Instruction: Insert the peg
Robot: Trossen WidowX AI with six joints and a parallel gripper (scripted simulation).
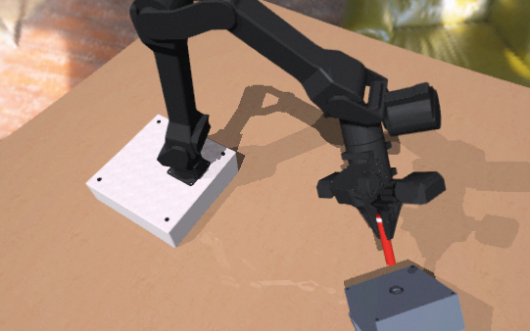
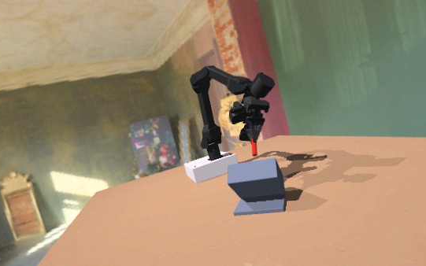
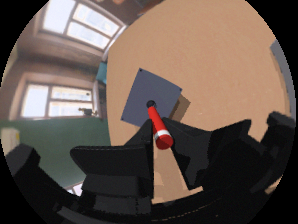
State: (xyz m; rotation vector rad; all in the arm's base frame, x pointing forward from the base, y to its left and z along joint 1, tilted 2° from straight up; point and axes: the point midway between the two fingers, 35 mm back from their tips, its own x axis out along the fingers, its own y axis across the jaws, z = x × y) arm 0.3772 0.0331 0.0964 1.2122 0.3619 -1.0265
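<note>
Right now the grey panel block is 60 mm ahead of my gripper tip, 50 mm to the right of it and 90 mm below it. The rest, counted from my gripper tip: red round peg: 10 mm behind, 10 mm to the left, 10 mm above.
</note>
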